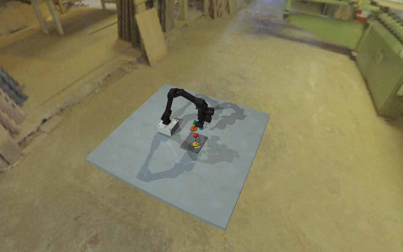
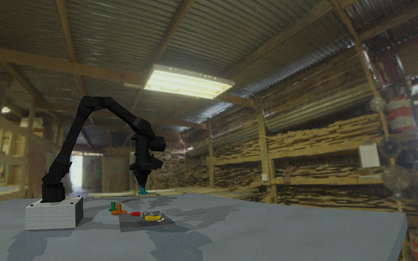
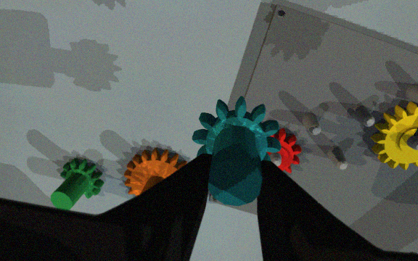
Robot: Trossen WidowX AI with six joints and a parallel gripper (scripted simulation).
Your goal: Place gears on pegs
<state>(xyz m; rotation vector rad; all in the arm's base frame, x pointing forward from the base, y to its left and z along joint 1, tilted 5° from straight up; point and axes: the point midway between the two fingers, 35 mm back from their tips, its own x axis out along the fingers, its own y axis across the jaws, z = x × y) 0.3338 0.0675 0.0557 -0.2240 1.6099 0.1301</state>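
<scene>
The red gear is 30 mm behind my gripper tip, 40 mm to the right of it and 100 mm below it. From my gripper tip the other things lie so: teal gear: 10 mm below; then grey board: 10 mm behind, 110 mm to the right, 110 mm below; then orange gear: 100 mm behind, 40 mm to the left, 100 mm below.
</scene>
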